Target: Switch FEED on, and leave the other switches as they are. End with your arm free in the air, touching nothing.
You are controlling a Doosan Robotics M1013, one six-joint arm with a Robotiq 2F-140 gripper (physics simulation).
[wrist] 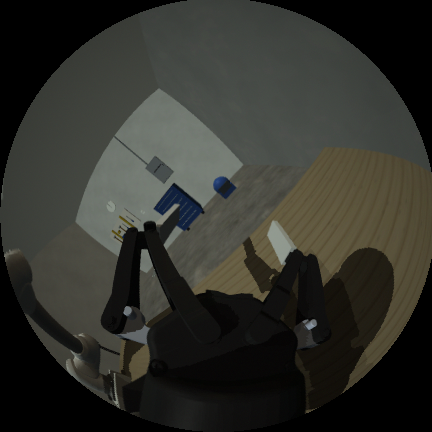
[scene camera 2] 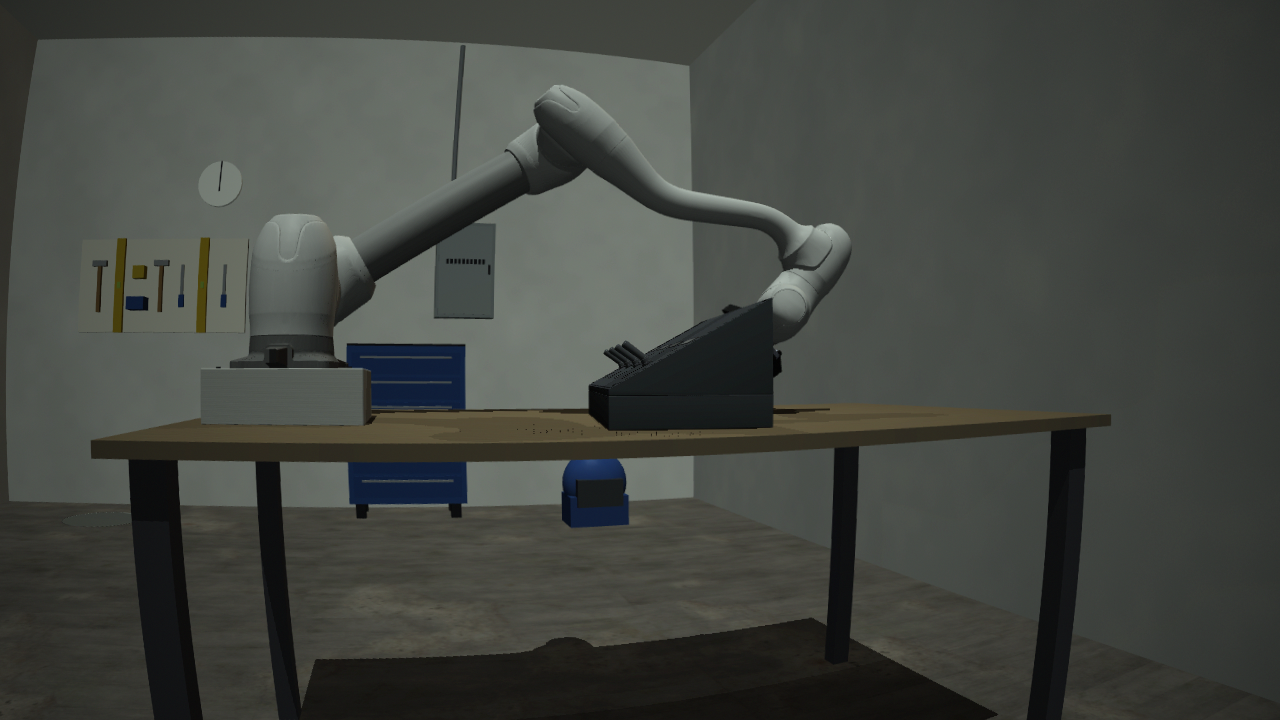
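Observation:
A dark console with a sloped face (scene camera 2: 707, 376) stands on the table in the scene view. Several dark levers (scene camera 2: 624, 355) stick up close together near the low end of its slope, tilted toward the robot base. Their labels are not readable, so I cannot tell which is FEED or how each is set. My gripper (wrist: 225, 220) is open, with its two pale fingertips wide apart and nothing between them. In the scene view it is mostly hidden behind the console's high end; a small dark part shows just past that end. The levers cannot be made out in the wrist view.
The wooden table (scene camera 2: 984, 419) (wrist: 370, 200) carries the console and the white base block (scene camera 2: 281, 396). My forearm (scene camera 2: 725, 208) arches above the console. A blue drawer cabinet (scene camera 2: 407, 483) (wrist: 187, 215) and a blue round-topped object (scene camera 2: 595, 510) (wrist: 223, 187) stand on the floor beyond.

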